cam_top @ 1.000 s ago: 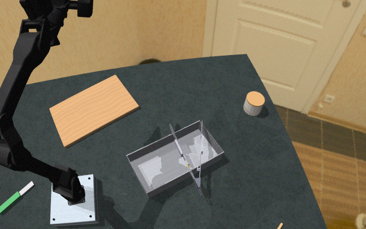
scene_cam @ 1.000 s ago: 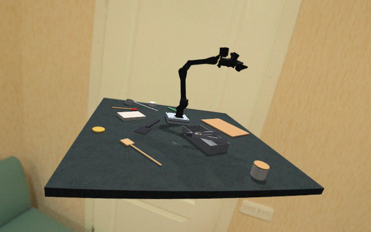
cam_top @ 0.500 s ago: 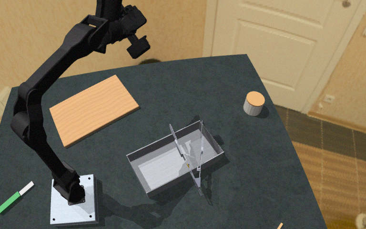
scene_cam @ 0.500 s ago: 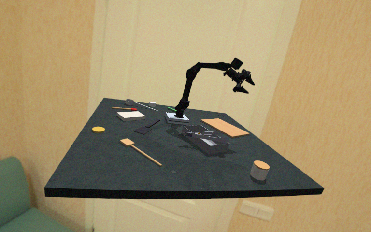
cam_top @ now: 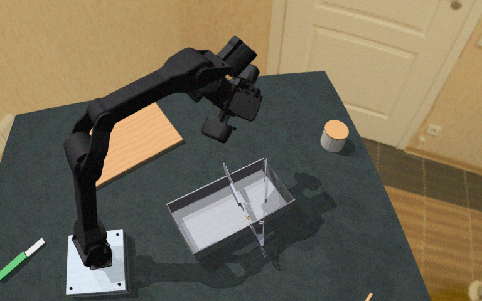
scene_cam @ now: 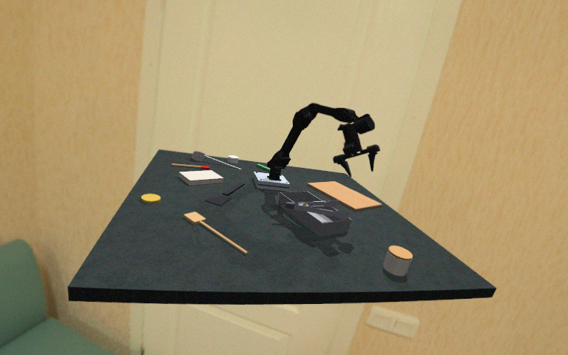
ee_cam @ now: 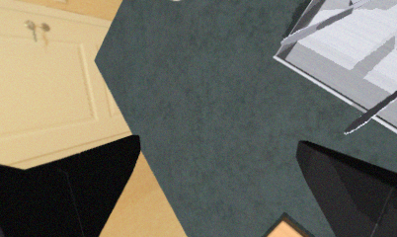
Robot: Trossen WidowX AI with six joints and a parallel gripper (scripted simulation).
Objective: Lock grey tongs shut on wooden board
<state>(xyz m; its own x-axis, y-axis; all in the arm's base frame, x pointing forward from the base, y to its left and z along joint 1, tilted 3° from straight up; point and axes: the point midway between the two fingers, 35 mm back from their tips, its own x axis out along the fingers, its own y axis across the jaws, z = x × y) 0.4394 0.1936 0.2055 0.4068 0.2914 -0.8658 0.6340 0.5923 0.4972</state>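
Right now the yellow lock piece is 200 mm to the right of my gripper tip, 170 mm below it and 40 mm behind it. Round my gripper tip: wooden board: 360 mm behind, 230 mm below, 190 mm to the left; then grey roasting tin: 210 mm below, 140 mm to the right, 70 mm behind; then white block: 580 mm to the right, 450 mm behind, 220 mm below.
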